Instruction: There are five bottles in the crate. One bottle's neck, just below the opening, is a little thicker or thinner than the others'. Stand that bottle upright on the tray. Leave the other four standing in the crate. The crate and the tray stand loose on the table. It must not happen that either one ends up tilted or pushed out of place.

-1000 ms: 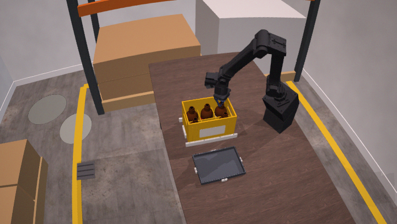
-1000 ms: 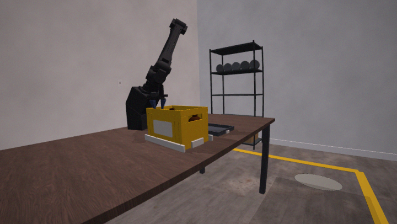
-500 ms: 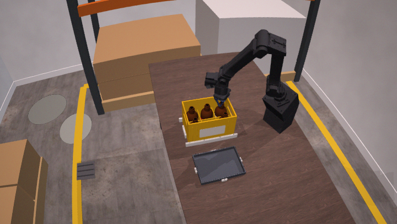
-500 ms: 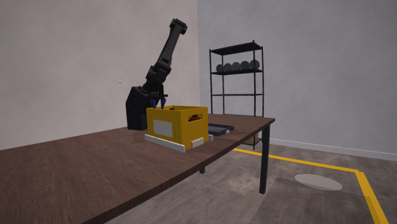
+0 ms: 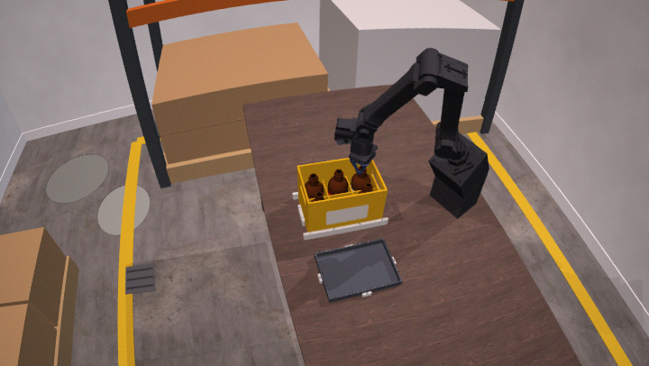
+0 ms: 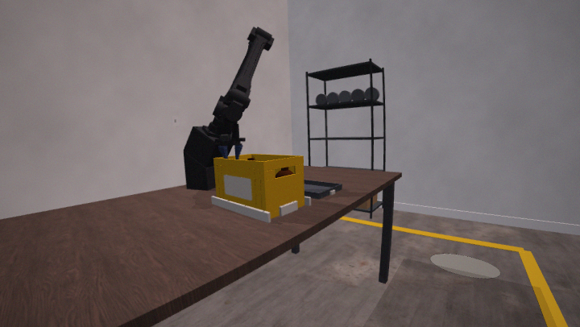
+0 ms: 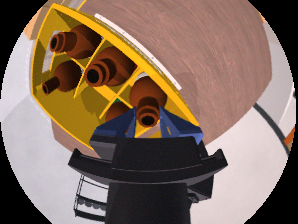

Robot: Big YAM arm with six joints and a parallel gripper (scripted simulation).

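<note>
Right now the yellow crate is 80 mm ahead of my hand, 60 mm to the left of it and 70 mm below it. Also, from my hand: glass bottle 160 mm ahead, 120 mm to the left, 70 mm below; then dark tray 50 mm ahead, 330 mm to the left, 140 mm below.
</note>
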